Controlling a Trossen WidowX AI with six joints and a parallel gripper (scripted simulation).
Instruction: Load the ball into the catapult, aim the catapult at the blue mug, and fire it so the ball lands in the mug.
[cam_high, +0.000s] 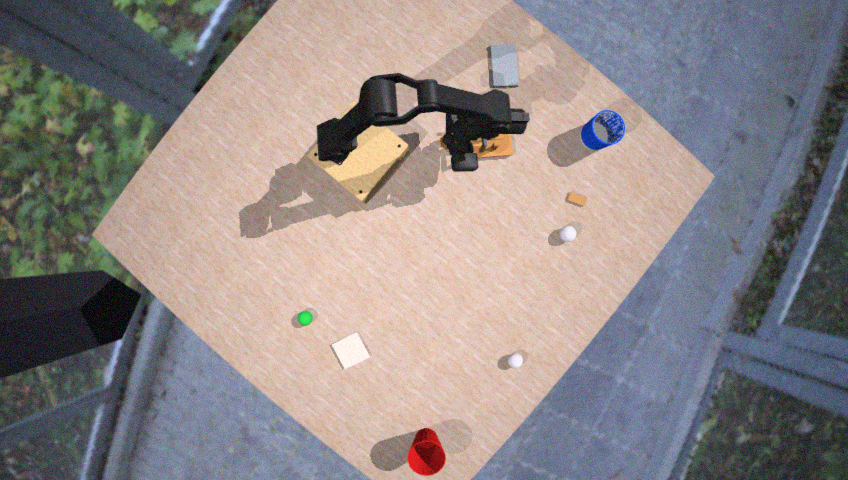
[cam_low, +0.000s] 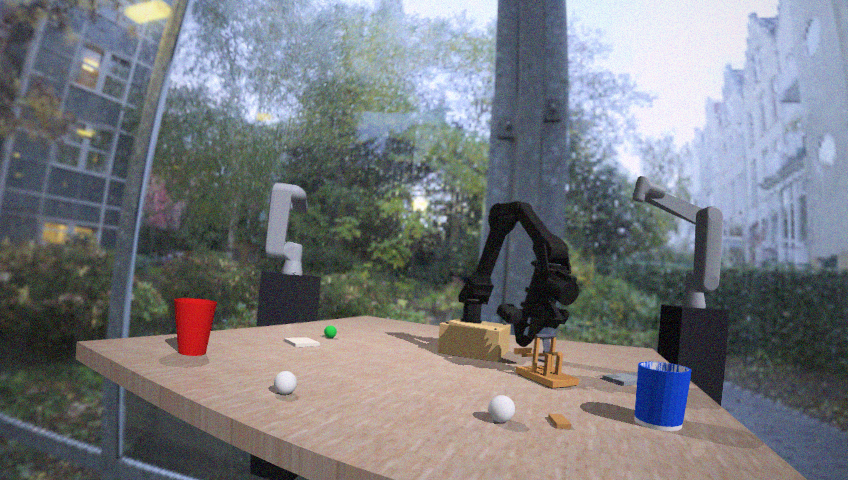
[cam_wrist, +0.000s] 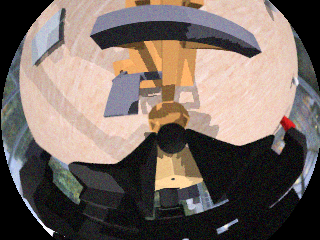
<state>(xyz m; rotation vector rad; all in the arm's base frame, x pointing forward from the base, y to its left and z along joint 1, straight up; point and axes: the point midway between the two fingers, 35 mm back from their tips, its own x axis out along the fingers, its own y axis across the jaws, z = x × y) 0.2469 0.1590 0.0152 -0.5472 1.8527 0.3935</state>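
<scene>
Now: gripper tip 1 cm below the black ball. Round my gripper tip: small orange block 38 cm ahead, 4 cm to the left, 7 cm below; grey block 3 cm ahead, 28 cm to the left, 7 cm below; blue mug 35 cm ahead, 23 cm to the left, 4 cm below.
</scene>
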